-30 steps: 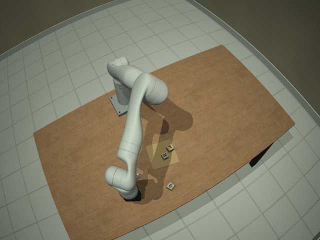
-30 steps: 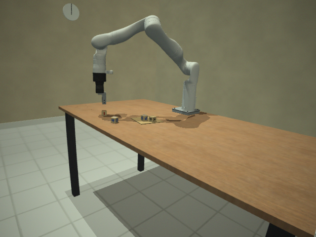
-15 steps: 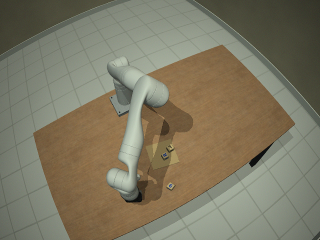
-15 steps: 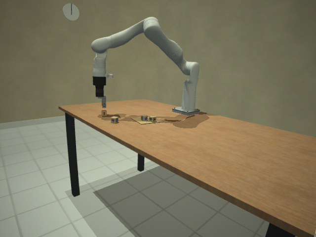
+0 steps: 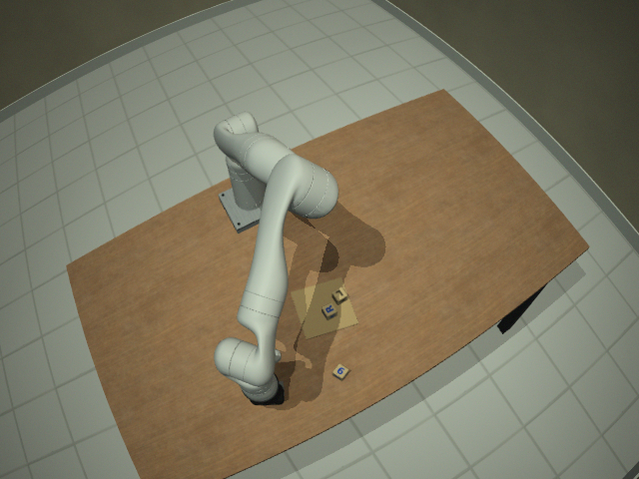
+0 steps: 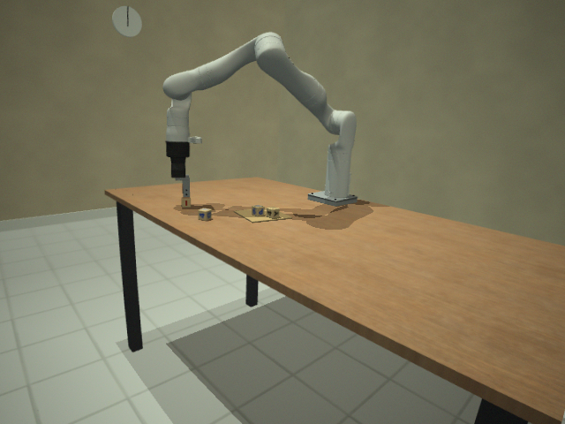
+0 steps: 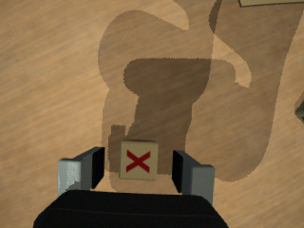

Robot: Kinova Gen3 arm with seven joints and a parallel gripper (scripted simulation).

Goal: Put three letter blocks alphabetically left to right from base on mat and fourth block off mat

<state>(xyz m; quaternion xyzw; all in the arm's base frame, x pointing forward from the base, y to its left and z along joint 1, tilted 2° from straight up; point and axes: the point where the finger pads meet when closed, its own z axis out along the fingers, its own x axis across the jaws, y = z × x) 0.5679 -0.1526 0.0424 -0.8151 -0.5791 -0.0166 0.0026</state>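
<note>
My gripper is now 17 cm past the mat, 21 cm to the right of it and 5 cm above it. The rest, counted from my hand: block 1 cm ahead, 18 cm to the left, 4 cm below.
</note>
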